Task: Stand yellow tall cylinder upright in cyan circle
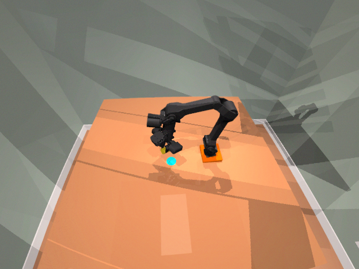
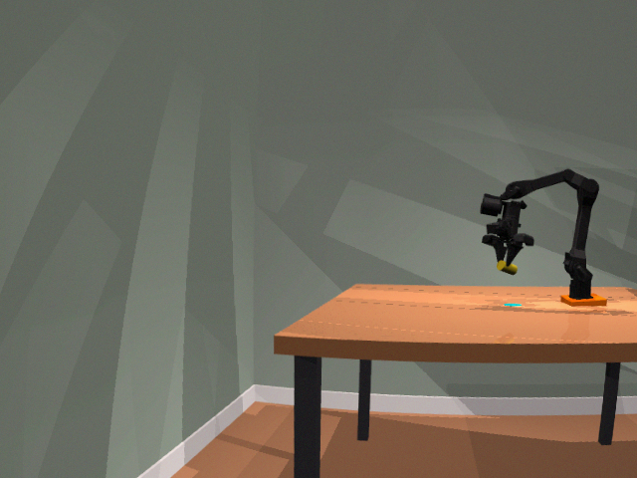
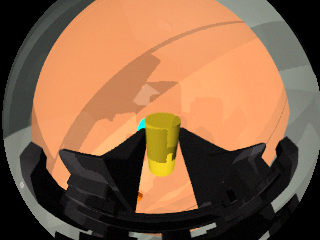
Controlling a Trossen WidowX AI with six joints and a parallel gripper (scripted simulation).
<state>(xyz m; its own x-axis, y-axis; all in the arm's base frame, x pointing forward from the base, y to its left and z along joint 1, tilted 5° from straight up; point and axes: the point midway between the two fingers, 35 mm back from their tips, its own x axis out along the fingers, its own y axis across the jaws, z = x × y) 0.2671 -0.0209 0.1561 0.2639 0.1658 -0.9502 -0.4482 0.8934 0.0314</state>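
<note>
The cyan circle lies 4 cm behind my gripper tip and 12 cm below it. From my gripper tip the other things lie so: yellow tall cylinder 2 cm behind, 1 cm to the right.
</note>
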